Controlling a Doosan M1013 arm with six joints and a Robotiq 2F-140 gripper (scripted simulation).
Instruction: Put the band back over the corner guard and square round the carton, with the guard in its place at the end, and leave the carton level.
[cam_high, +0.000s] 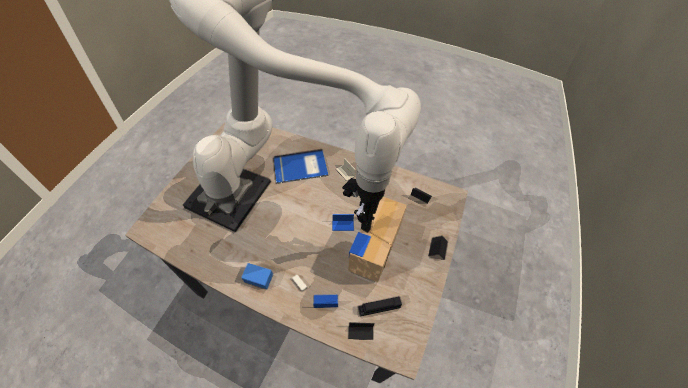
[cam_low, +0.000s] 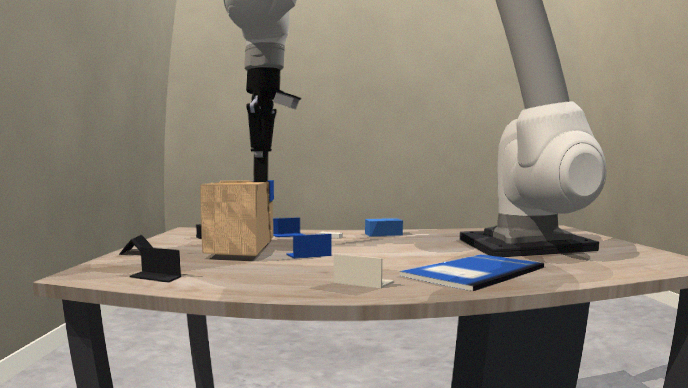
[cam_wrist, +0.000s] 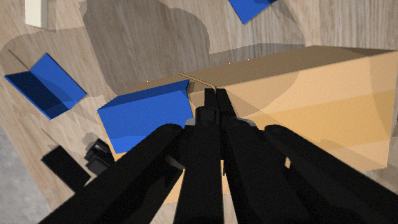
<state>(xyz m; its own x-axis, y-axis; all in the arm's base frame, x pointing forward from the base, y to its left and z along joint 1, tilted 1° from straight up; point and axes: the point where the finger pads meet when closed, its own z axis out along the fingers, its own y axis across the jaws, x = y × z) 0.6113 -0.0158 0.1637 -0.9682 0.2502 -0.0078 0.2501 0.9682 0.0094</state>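
My gripper is now 6 cm to the left of the blue corner guard, 4 cm above it and 1 cm past it. From my hand the other things lie so: tan carton (10 cm below, 4 cm ahead, 2 cm to the left); blue block (30 cm behind, 25 cm to the right, 16 cm below).
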